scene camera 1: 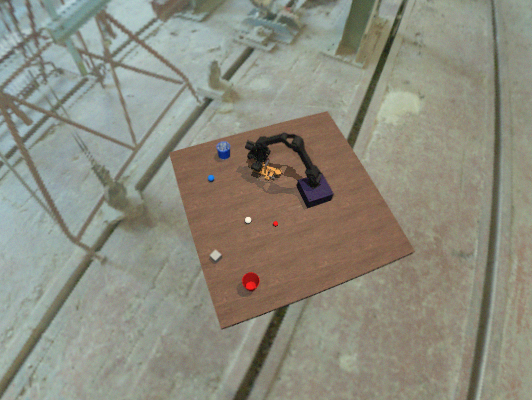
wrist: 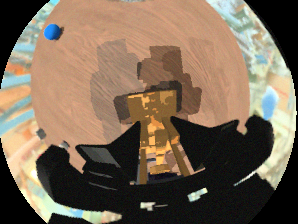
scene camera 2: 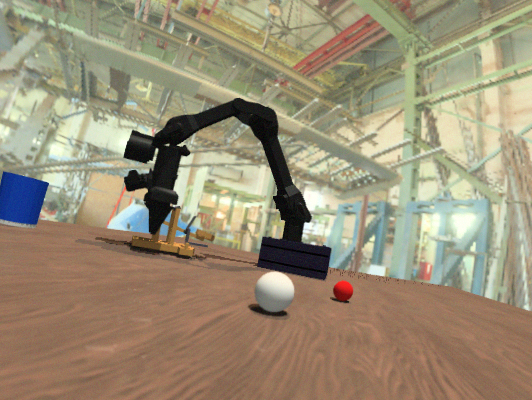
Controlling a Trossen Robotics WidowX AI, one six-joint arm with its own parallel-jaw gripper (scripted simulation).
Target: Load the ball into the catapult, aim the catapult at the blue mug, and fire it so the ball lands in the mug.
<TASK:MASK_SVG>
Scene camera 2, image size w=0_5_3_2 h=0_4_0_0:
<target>my gripper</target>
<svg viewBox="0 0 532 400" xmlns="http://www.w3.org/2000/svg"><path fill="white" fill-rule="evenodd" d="M161 165L154 166L153 170L150 168L149 173L139 174L136 170L129 170L128 177L124 177L126 192L134 192L135 190L145 188L148 190L144 195L143 201L149 210L149 232L153 235L158 232L159 227L174 208L170 204L177 205L179 197L177 192L174 191L175 182L179 176L177 175L178 171Z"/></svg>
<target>white ball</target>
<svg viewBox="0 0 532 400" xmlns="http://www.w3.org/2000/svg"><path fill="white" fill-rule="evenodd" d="M268 273L261 276L255 285L255 300L262 309L270 312L279 312L291 304L294 298L294 287L287 275L277 272Z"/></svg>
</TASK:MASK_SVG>
